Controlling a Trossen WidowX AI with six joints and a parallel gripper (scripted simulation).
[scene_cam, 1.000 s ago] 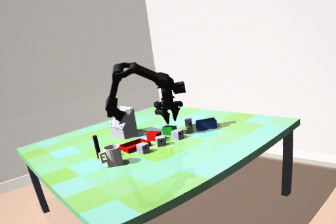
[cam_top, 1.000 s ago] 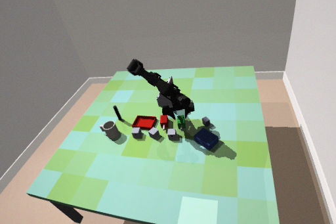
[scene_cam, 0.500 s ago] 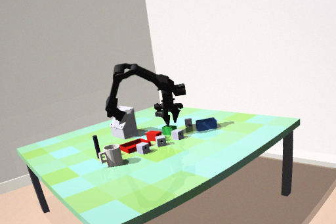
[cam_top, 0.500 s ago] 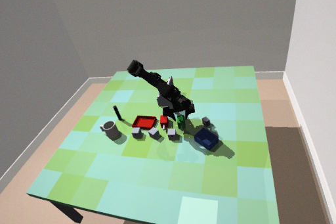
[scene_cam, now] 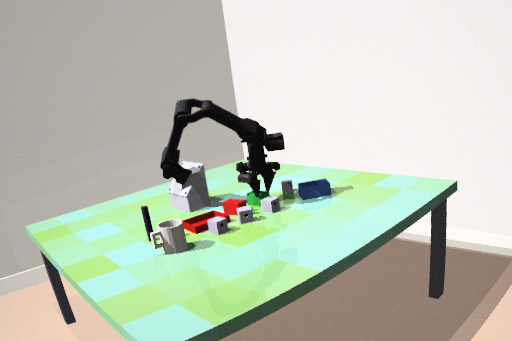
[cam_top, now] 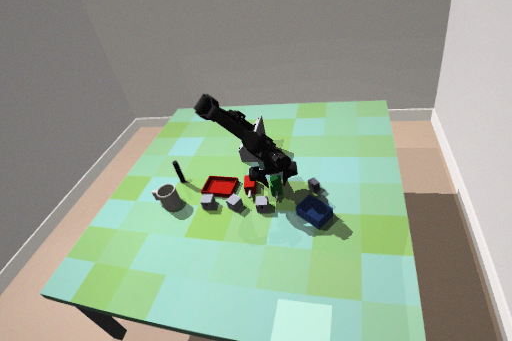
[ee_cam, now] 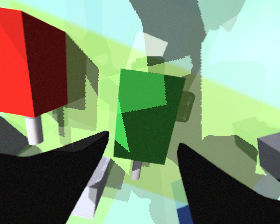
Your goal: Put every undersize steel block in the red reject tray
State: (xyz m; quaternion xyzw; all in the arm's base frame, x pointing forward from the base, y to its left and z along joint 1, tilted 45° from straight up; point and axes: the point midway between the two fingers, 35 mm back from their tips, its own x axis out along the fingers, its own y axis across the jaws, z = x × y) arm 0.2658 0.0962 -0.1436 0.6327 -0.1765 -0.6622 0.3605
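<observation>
My gripper tip is 1 cm short of the green GO gauge and 2 cm above it. From my gripper tip the other things lie so: steel block (9 cm ahead, 4 cm to the right, 1 cm below); blue tray (10 cm ahead, 17 cm to the left, 2 cm below); darker grey block (3 cm behind, 15 cm to the left, 2 cm below).
</observation>
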